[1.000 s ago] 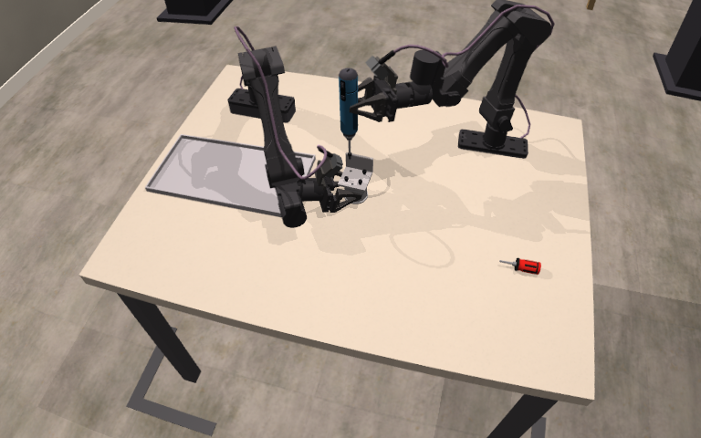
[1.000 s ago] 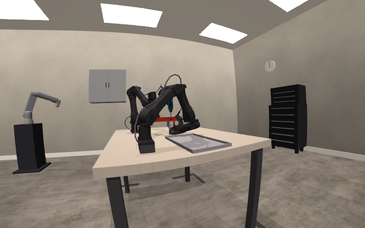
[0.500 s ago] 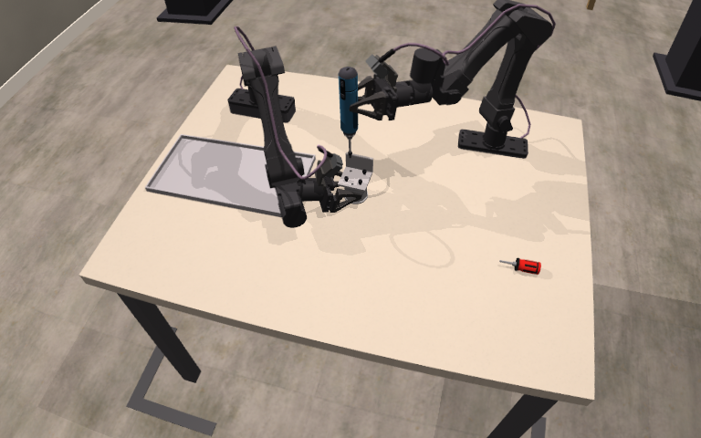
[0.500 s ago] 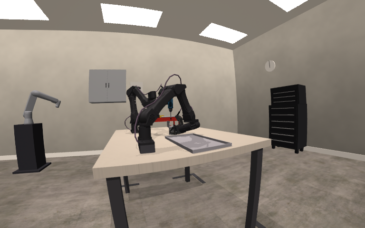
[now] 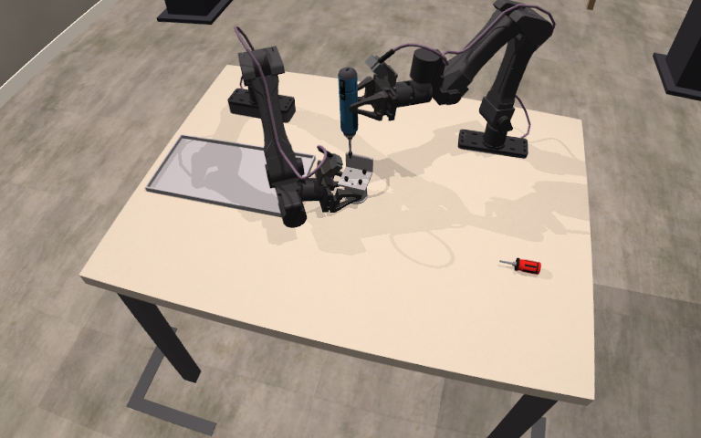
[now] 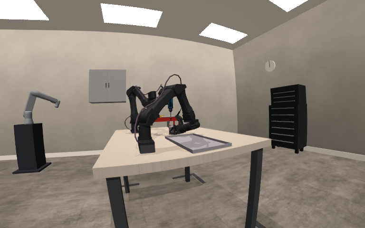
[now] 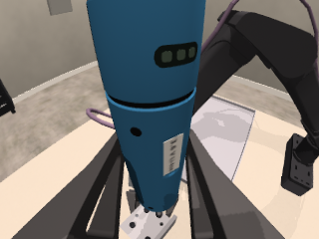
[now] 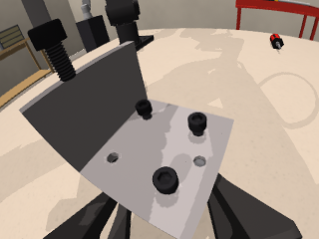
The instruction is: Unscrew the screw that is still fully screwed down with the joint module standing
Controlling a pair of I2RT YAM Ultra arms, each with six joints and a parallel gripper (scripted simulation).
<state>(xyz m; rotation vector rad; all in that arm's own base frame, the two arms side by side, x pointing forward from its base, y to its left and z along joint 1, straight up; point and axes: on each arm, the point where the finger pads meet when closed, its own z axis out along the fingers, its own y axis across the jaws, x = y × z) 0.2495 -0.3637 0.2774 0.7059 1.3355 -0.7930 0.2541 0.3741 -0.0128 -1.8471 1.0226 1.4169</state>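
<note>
Now: right hand 5 cm below the grey L-shaped bracket. Also, from my right hand: shallow grey tray 35 cm to the right, 2 cm below; small red-handled screwdriver 43 cm to the left, 14 cm ahead, 1 cm below.
</note>
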